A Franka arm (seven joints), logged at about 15 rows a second.
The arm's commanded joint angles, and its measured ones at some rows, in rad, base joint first. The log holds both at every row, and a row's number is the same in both.
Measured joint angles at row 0:
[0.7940 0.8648 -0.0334 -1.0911 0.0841 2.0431 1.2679]
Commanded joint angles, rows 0 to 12:
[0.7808 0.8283 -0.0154 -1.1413 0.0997 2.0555 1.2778]
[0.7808 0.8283 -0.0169 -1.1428 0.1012 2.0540 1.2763]
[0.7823 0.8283 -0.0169 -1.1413 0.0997 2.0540 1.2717]
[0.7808 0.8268 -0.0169 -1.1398 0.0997 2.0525 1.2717]
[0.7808 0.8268 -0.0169 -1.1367 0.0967 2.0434 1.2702]
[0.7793 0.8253 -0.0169 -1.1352 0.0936 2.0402 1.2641]
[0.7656 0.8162 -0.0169 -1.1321 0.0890 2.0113 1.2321]
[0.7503 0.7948 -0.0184 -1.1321 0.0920 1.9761 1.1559]
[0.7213 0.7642 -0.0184 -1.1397 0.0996 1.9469 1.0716]
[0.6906 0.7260 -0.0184 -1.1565 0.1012 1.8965 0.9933]
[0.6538 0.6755 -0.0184 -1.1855 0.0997 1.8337 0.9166]
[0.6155 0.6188 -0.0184 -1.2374 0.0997 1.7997 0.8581]
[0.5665 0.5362 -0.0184 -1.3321 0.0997 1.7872 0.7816]
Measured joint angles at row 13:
[0.6516 0.7126 -0.0369 -1.1291 0.0917 1.8094 0.9153]
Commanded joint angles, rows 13 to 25:
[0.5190 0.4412 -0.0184 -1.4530 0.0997 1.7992 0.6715]
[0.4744 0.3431 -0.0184 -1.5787 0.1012 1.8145 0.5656]
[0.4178 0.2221 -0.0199 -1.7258 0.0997 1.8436 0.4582]
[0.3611 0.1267 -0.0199 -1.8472 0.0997 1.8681 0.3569]
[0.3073 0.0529 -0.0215 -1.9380 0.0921 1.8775 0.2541]
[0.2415 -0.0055 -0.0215 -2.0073 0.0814 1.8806 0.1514]
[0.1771 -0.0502 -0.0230 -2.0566 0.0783 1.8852 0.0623]
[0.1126 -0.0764 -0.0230 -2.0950 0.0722 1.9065 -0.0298]
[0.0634 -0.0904 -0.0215 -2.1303 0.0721 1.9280 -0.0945]
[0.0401 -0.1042 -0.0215 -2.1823 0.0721 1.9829 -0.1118]
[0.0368 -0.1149 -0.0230 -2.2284 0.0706 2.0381 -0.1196]
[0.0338 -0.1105 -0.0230 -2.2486 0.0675 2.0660 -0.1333]
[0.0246 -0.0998 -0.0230 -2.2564 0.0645 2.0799 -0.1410]
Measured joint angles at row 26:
[0.0298 -0.0892 -0.0415 -2.2018 0.0783 2.0261 -0.1288]
